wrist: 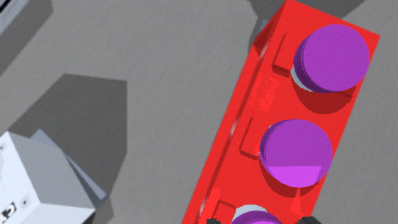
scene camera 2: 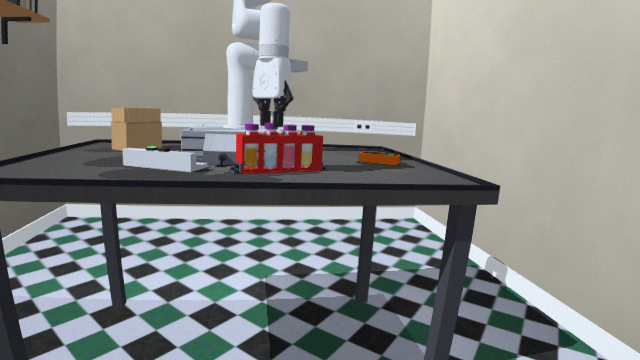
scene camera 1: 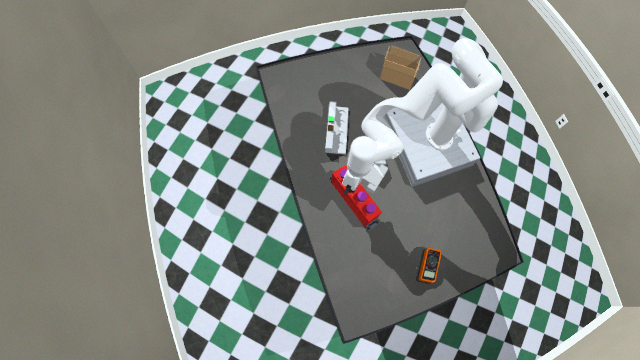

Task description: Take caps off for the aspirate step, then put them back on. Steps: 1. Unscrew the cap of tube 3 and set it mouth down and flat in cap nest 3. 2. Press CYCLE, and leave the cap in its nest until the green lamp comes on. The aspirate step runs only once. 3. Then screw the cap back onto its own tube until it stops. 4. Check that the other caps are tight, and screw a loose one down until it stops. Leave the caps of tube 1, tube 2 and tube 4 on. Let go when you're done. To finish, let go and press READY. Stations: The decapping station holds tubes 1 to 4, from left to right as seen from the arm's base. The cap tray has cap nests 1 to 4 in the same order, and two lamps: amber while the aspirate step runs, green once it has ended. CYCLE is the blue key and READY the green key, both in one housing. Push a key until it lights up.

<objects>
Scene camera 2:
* cardboard box: 139, 128
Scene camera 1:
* cardboard box: 397, 74
</objects>
